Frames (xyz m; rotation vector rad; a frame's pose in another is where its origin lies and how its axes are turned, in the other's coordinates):
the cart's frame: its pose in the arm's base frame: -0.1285 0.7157 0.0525 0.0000 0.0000 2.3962
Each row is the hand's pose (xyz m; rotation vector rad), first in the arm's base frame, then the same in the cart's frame.
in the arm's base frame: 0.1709 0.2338 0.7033 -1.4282 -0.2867 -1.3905
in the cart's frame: -0.5469 0.1510 0.6508 0.8561 -1.3333 1.8408
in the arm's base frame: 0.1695 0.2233 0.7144 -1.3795 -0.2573 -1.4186
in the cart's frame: -0.5530 0.1597 0.6619 0.8058 -1.2936 1.8636
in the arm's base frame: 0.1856 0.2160 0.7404 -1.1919 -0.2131 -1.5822
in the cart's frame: -0.5697 0.1541 0.6879 0.6670 -1.0889 1.8747
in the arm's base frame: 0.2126 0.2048 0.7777 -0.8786 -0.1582 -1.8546
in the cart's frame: -0.5972 0.1441 0.7252 0.4641 -0.7555 1.8164
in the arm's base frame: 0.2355 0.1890 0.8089 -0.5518 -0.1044 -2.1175
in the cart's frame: -0.6247 0.1401 0.7564 0.2767 -0.4417 1.6904
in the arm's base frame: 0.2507 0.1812 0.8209 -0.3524 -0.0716 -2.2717
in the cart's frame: -0.6412 0.1356 0.7684 0.1730 -0.2680 1.5843
